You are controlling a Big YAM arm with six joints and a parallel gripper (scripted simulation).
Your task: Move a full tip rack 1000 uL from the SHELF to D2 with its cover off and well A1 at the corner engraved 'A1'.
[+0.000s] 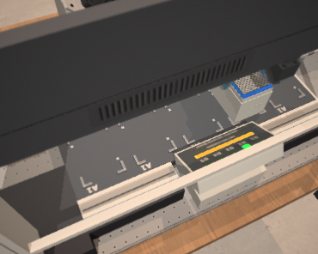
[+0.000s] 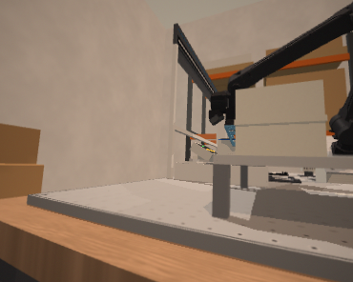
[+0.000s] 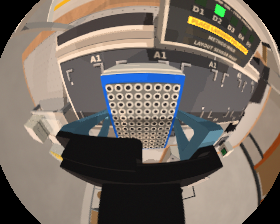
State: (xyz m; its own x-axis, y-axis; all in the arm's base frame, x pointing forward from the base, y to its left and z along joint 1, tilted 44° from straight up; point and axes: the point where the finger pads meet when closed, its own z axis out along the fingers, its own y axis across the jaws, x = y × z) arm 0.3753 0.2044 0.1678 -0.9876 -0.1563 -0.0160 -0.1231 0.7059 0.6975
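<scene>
Now: hand 1 cm short of the blue tip rack and 1 cm above it. From my hand the other things lie so: beige block (16 cm behind, 44 cm to the left, 1 cm below); clear rack cover (14 cm behind, 31 cm to the left, 5 cm below); frame post (16 cm ahead, 21 cm to the left, 11 cm above).
</scene>
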